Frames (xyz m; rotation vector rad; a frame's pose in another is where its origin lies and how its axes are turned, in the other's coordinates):
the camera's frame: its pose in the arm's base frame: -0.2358 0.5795 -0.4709 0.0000 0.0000 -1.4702
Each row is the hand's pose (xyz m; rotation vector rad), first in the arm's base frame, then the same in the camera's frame.
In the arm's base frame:
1: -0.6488 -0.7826 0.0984 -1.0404 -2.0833 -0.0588
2: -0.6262 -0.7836 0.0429 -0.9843 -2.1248 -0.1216
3: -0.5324 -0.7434 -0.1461 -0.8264 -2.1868 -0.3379
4: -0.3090 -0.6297 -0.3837 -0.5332 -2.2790 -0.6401
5: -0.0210 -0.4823 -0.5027 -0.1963 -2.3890 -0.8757
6: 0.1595 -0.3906 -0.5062 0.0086 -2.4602 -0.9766
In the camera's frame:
1: 1.3137 -0.5477 0.5693 0.6520 -2.3382 0.6548
2: 1.3170 -0.5253 0.5138 0.7180 -2.3105 0.5907
3: 1.2864 -0.4280 0.3248 0.8574 -2.1860 0.4019
4: 1.1957 -0.1943 0.0872 1.0936 -1.9770 0.1286
5: 1.0780 0.1071 -0.0318 1.3591 -1.7763 -0.1212
6: 1.0049 0.2959 -0.0353 1.5197 -1.6690 -0.2534

